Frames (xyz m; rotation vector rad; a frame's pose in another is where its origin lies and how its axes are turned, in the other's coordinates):
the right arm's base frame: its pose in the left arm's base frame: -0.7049 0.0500 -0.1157 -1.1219 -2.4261 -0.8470
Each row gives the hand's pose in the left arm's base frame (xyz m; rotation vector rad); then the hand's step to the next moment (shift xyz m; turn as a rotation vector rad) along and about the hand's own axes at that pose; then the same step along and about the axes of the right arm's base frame.
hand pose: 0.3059 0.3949 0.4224 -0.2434 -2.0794 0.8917
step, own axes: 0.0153 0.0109 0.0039 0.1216 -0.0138 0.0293
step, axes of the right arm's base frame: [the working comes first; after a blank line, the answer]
step, axes of the left arm's base frame: -0.0141 0.0130 0.0007 -0.0970 0.0309 0.0739

0.0167 -0.0040 0.0085 0.1176 -0.0314 -0.0318
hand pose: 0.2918 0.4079 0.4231 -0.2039 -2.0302 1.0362
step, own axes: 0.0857 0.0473 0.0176 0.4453 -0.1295 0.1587
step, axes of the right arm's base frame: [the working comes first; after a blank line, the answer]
step, axes of the left arm's base frame: -0.0781 0.0605 0.0113 -0.3764 0.0314 0.3123

0.0899 -0.0252 0.0342 0.4190 -0.1576 -0.1997
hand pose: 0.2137 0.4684 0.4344 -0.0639 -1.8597 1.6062
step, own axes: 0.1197 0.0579 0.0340 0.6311 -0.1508 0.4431
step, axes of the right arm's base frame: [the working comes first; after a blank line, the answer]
step, axes of the left arm's base frame: -0.1318 0.0382 0.0012 -0.6567 -0.1355 0.4096

0.1059 -0.0819 0.0304 0.5513 -0.4231 -0.3666
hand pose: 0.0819 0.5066 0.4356 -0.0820 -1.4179 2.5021
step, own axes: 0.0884 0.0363 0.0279 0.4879 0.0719 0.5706
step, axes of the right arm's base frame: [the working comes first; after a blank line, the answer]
step, axes of the left arm's base frame: -0.0974 -0.0185 -0.0092 -0.5858 -0.3870 0.2753

0.0462 -0.0882 0.0003 0.2924 -0.5474 -0.4286
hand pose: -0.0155 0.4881 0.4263 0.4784 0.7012 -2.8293
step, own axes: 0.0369 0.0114 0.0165 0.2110 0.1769 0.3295
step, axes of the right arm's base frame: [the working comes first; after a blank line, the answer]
step, axes of the left arm's base frame: -0.0358 -0.0216 -0.0040 -0.2380 -0.3341 0.1269

0.0081 -0.0402 -0.0090 0.0253 -0.3072 -0.2990
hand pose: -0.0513 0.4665 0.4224 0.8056 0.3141 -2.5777
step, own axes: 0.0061 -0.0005 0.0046 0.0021 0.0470 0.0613
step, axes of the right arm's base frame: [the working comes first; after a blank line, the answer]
step, axes of the left arm's base frame: -0.0070 -0.0031 0.0002 -0.0102 -0.0626 0.0441

0.0028 -0.0069 -0.0017 -0.0064 -0.0234 -0.0734
